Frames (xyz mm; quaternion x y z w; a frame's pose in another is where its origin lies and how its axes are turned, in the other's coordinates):
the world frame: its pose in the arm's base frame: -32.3 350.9 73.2 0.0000 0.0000 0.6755 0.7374
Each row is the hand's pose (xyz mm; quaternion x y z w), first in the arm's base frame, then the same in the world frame.
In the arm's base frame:
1: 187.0 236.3 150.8 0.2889 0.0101 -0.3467 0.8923
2: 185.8 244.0 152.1 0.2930 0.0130 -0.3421 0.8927
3: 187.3 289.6 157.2 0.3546 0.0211 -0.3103 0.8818
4: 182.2 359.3 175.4 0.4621 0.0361 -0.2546 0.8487
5: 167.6 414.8 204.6 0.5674 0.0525 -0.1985 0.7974
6: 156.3 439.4 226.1 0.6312 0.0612 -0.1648 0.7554
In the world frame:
1: -95.0 -228.5 77.6 0.2199 -0.1877 -0.8584 0.4238
2: -87.4 -226.6 78.9 0.2248 -0.1883 -0.8553 0.4272
3: -41.9 -224.1 84.0 0.2757 -0.2240 -0.8244 0.4406
4: 27.1 -212.9 102.2 0.3651 -0.2855 -0.7610 0.4538
5: 81.1 -193.5 131.4 0.4539 -0.3446 -0.6850 0.4539
6: 104.7 -180.1 152.9 0.5068 -0.3812 -0.6318 0.4457

